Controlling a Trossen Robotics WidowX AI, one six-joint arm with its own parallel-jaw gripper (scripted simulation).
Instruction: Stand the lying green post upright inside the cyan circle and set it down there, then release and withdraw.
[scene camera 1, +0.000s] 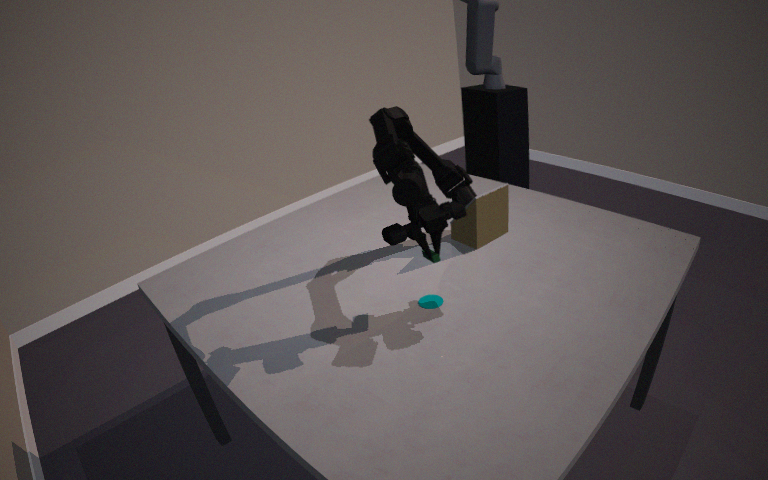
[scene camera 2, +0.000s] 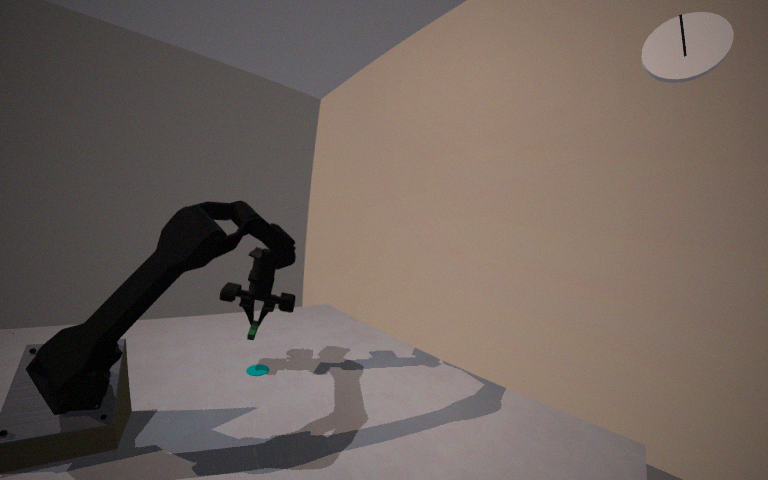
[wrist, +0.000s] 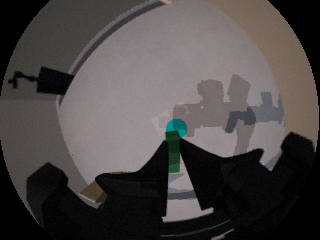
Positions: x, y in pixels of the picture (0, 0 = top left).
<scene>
my gripper: scene camera 1; scene camera 2 255, 325; wrist
same spot on my gripper: (scene camera 1: 415, 233) = (wrist: 262, 175)
</scene>
